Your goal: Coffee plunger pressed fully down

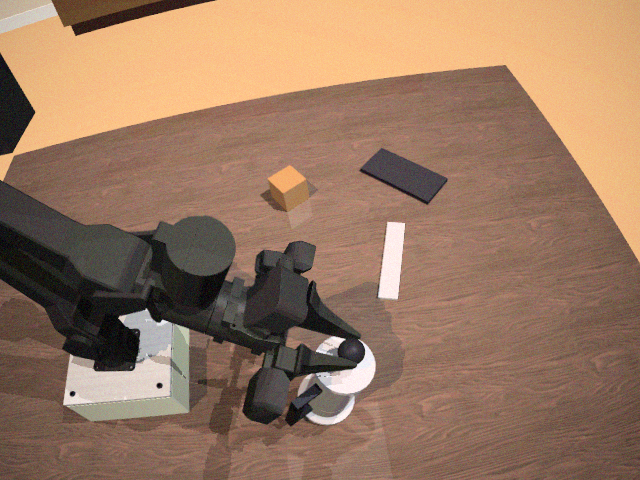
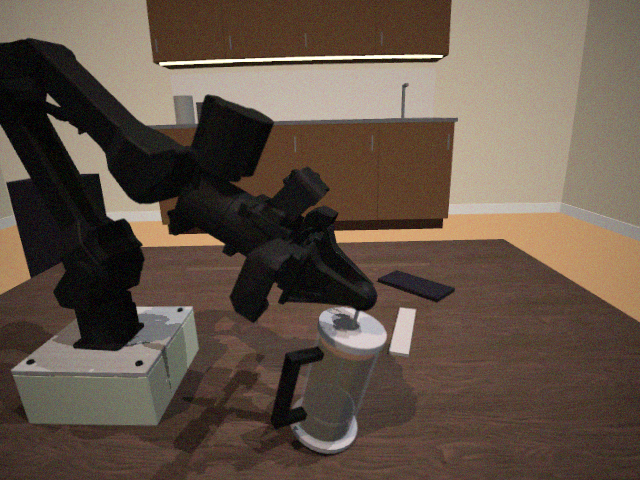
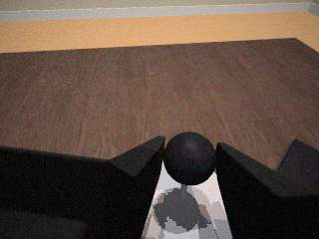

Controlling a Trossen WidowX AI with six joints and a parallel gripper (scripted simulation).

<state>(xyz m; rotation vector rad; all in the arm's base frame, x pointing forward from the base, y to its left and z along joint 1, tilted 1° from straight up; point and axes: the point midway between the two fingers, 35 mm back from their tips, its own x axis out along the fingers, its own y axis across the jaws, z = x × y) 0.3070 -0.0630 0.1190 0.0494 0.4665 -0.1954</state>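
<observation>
Right now the coffee press is 4 cm behind my gripper tip and 8 cm below it. Also, from my gripper tip: white bar 7 cm ahead, 23 cm to the left, 17 cm below; orange cube 9 cm behind, 40 cm to the left, 15 cm below.
</observation>
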